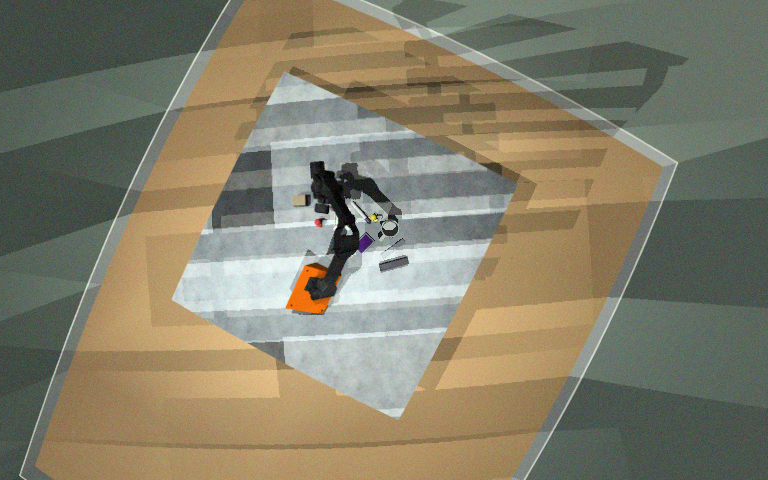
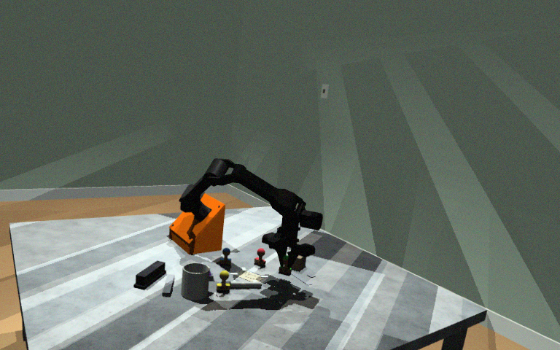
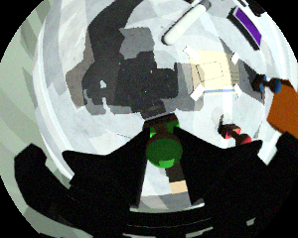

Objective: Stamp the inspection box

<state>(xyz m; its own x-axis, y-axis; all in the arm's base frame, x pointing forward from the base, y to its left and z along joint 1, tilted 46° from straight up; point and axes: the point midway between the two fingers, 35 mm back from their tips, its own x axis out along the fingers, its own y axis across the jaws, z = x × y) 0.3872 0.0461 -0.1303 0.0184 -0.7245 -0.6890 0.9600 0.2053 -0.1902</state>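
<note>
Now: gripper tip right at the green-knobbed stamp. The rest, counted from my gripper tip: cream card (70 mm behind, 90 mm to the right, 50 mm below); then small cardboard box (80 mm behind, 120 mm to the left, 20 mm below); then red-knobbed stamp (140 mm behind, 10 mm to the right, 20 mm below).
</note>
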